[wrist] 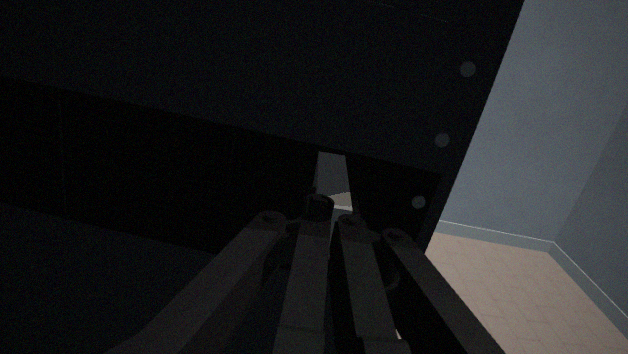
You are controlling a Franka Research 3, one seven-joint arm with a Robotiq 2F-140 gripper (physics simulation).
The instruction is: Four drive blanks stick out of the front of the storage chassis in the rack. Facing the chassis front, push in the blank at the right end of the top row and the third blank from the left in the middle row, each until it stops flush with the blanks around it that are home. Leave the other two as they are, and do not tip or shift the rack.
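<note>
The dark front of the storage chassis in the rack [225, 85] fills the left and middle of the wrist view, very poorly lit. A darker band crosses it below the middle, and the separate drive blanks cannot be told apart. Which blanks stick out or sit flush cannot be made out. My gripper [327, 174] is shut and empty. Its pale fingertips point at the dark band near the right end of the front. Whether they touch a blank cannot be told, as the contact is lost in shadow.
Several round grey discs, one a lower disc [418, 202], line the right edge of the dark front. Beyond that edge are a blue-grey wall [540, 110], a skirting board [500, 236] and a tiled floor [530, 295].
</note>
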